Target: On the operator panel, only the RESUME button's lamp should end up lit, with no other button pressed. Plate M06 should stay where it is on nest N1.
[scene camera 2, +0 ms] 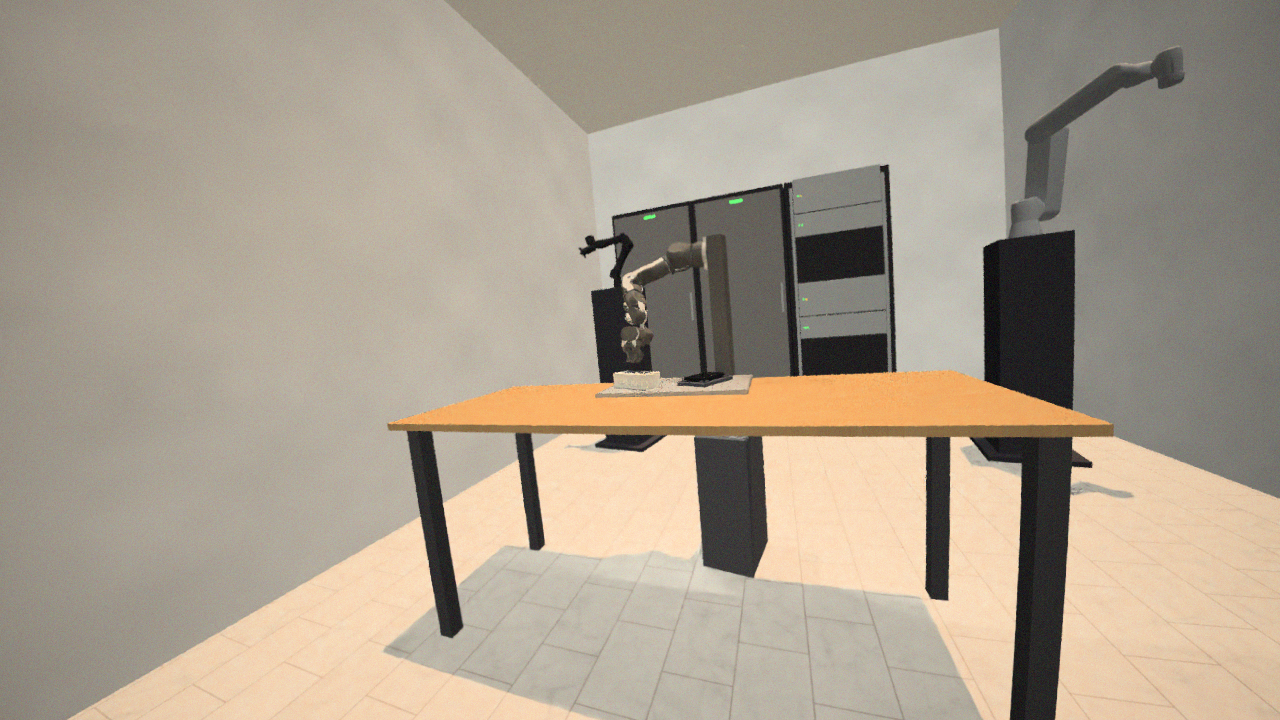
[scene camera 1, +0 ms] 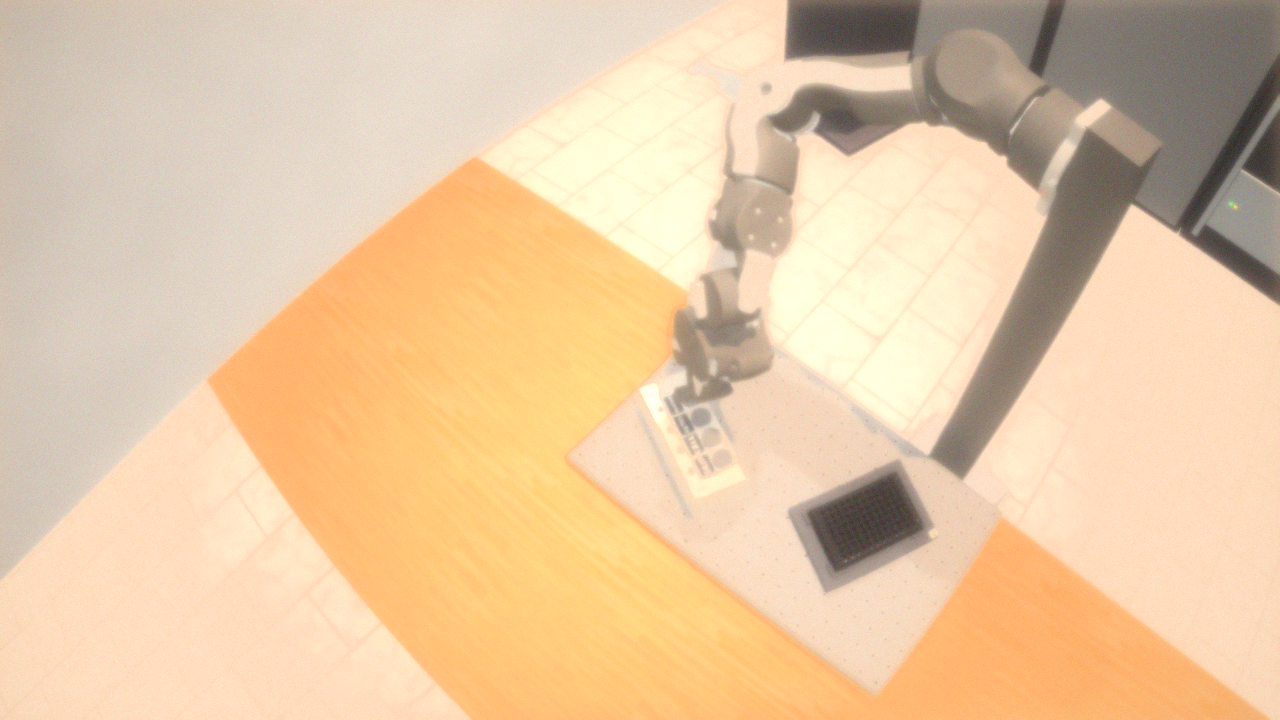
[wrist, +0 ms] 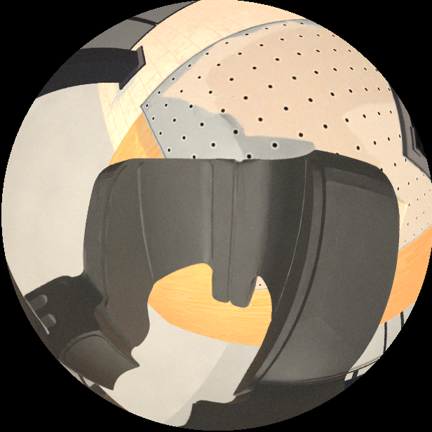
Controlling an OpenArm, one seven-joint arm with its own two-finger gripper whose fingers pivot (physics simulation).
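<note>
The operator panel (scene camera 1: 718, 484) (scene camera 2: 636, 381) is a cream box with a row of round grey buttons and dark labels. My gripper (scene camera 1: 696, 394) (scene camera 2: 634, 361) (wrist: 243, 235) is shut and empty, its fingers together, low over the panel's end nearest the arm. The fingers hide the button at that end; whether they touch it I cannot tell. Three other buttons show in scene camera 1. The labels are too blurred to read there, and I cannot tell whether any lamp is lit. Plate M06 (scene camera 1: 866, 519), black and gridded, lies flat on the grey nest N1 (scene camera 1: 827, 580).
Panel and nest stand on a perforated light board (scene camera 1: 769, 573) (scene camera 2: 671, 391) (wrist: 280, 80) on the orange table (scene camera 1: 402, 358) (scene camera 2: 850, 407). The arm's post (scene camera 1: 1047, 331) (scene camera 2: 719, 304) rises behind the board. The nest's edge (wrist: 403, 132) shows at the wrist view's right.
</note>
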